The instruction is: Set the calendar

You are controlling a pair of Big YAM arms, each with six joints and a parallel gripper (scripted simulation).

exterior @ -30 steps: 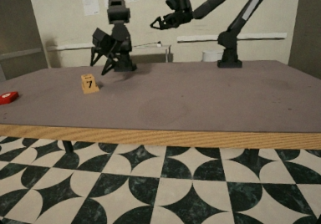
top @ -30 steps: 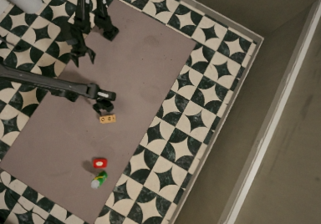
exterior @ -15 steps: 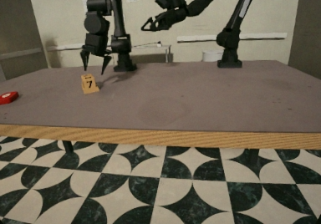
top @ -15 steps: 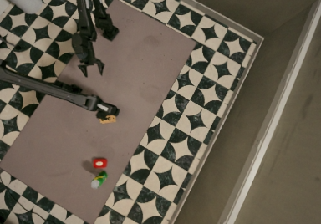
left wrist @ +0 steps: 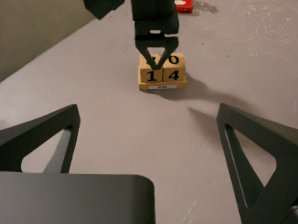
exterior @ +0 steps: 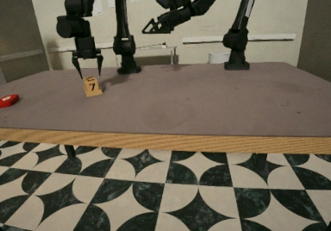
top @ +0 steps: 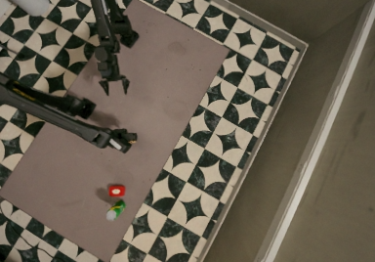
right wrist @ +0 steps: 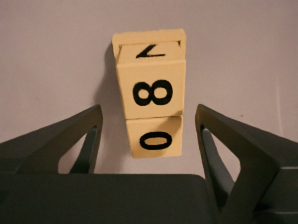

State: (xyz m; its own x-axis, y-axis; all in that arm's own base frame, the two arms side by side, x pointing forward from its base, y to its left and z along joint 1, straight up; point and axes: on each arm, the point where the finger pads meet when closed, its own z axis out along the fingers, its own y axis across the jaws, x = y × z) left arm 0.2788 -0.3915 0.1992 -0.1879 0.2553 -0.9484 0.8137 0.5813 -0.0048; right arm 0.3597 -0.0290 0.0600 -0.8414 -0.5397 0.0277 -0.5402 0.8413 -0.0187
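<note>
My right hand is 30 mm past the cube, 20 mm to the left of it and 40 mm above it. Also, from my right hand: wooden tray: 10 mm behind, 10 mm to the right, 60 mm below; then red block: 90 mm ahead, 310 mm to the right, 50 mm below; then white bottle: 160 mm ahead, 400 mm to the right, 10 mm below.
</note>
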